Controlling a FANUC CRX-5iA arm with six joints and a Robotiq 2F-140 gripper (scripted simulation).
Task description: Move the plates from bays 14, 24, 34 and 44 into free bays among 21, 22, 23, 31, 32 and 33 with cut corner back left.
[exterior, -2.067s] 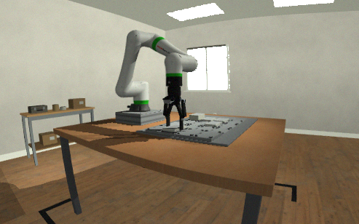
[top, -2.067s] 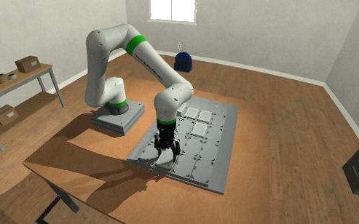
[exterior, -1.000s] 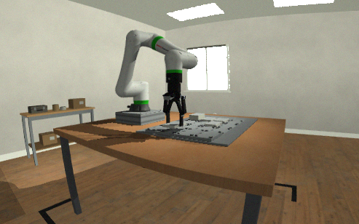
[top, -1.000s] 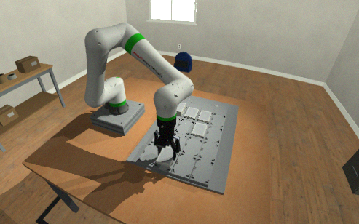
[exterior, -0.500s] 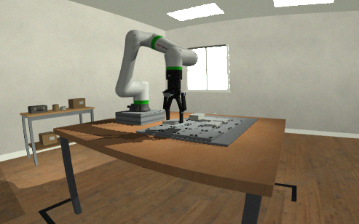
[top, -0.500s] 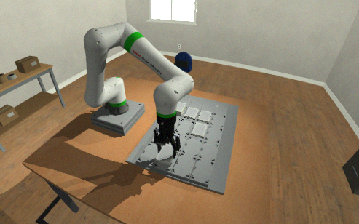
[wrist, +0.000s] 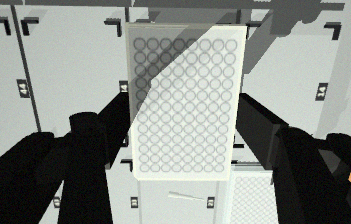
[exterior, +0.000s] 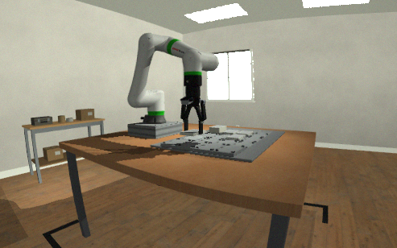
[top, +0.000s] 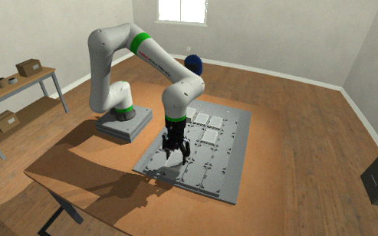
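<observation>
Now: the bay label 43 140 mm ahead of my hand, 190 mm to the left of it and 100 mm below it. Also, from my hand: sealed 96-well plate: 140 mm behind, 140 mm to the left, 90 mm below; sealed deep-well block: 190 mm behind, 460 mm to the left, 80 mm below.
</observation>
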